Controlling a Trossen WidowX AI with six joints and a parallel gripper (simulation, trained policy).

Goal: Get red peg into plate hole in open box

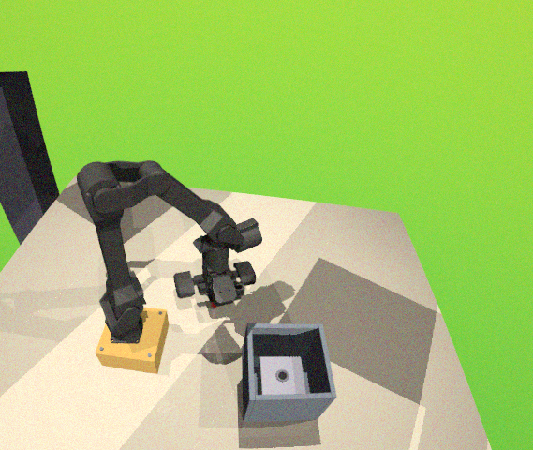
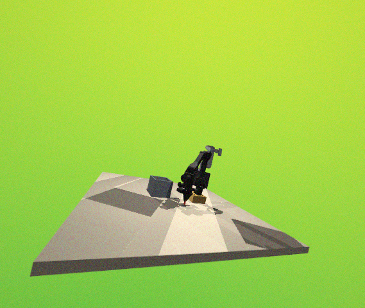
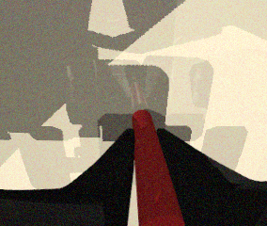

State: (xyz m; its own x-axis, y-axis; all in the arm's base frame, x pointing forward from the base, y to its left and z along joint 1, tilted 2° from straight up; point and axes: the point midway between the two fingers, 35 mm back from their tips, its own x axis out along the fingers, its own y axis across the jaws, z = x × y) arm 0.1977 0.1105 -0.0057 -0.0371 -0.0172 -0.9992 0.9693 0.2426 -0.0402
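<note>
Right now the light plate is 14 cm ahead of my gripper tip, 22 cm to the right of it and 2 cm above it. Also, from my gripper tip: red peg 2 cm above.
</note>
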